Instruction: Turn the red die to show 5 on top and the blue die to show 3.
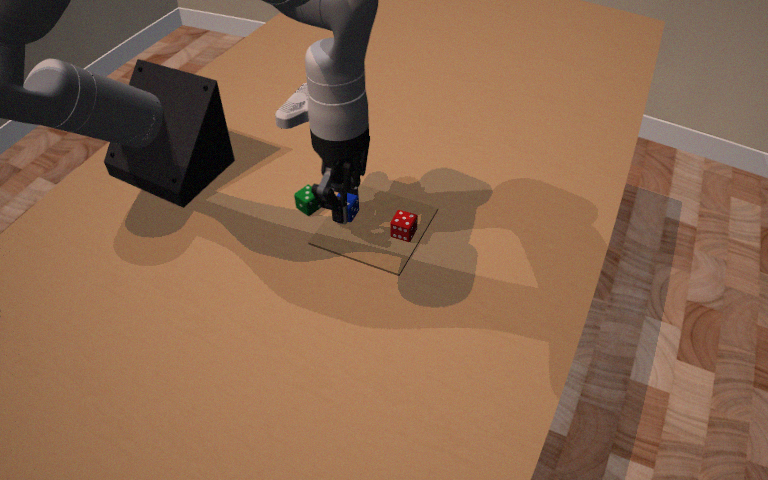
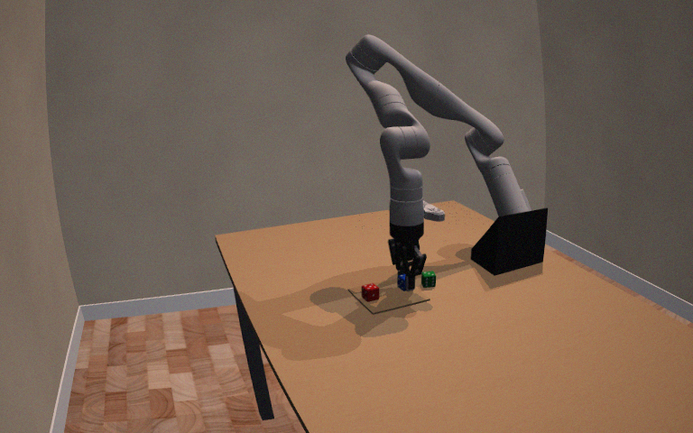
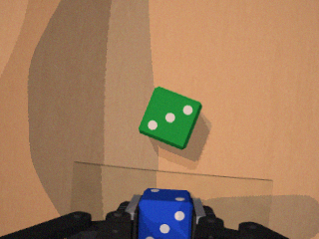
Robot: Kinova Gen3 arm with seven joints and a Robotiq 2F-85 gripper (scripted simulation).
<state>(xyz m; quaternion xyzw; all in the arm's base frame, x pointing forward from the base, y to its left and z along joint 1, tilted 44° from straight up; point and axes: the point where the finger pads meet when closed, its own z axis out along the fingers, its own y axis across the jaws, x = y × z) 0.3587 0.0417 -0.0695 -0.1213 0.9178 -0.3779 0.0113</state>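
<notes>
Right now the blue die is right at my hand. The rest, counted from my hand: thin tan mat (40 mm ahead, 10 mm to the left, 30 mm below); red die (90 mm ahead, 20 mm to the left, 10 mm below); green die (60 mm behind, 10 mm to the right, 10 mm below).
</notes>
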